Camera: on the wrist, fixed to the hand. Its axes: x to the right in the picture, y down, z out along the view.
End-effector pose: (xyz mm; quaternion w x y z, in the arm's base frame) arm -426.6 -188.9 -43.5 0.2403 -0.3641 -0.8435 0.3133
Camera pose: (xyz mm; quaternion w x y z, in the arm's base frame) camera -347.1 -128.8 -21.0 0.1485 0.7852 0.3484 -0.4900
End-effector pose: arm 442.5 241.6 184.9 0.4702 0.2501 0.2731 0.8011
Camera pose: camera 352.0 202.8 157.7 0.2093 -0.5077 0.0018 -0.8357
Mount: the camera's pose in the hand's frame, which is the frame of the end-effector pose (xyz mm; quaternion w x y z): 0.7 53.4 -87.1 0.6976 0.0614 -0.1414 0.6997
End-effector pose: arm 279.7 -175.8 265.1 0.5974 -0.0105 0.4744 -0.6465
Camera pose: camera 269.7 -115.3 183.4 0.9368 0.2699 0.2141 -0.0606
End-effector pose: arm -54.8 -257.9 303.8 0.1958 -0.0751 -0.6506 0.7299
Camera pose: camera -33.7 -181.6 239.2 0.4615 0.3924 0.3842 -0.6967
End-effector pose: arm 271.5 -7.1 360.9 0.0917 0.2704 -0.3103 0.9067
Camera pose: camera 215.3 4.0 276.3 0.6310 -0.1054 0.3630 -0.6775
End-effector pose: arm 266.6 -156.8 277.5 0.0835 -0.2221 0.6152 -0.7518
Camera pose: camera 220.1 -92.0 213.7 0.6849 0.1743 0.5266 -0.4724
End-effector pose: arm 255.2 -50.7 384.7 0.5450 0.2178 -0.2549 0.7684
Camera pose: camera 199.4 -10.1 309.4 0.2069 -0.1157 0.3601 -0.9023
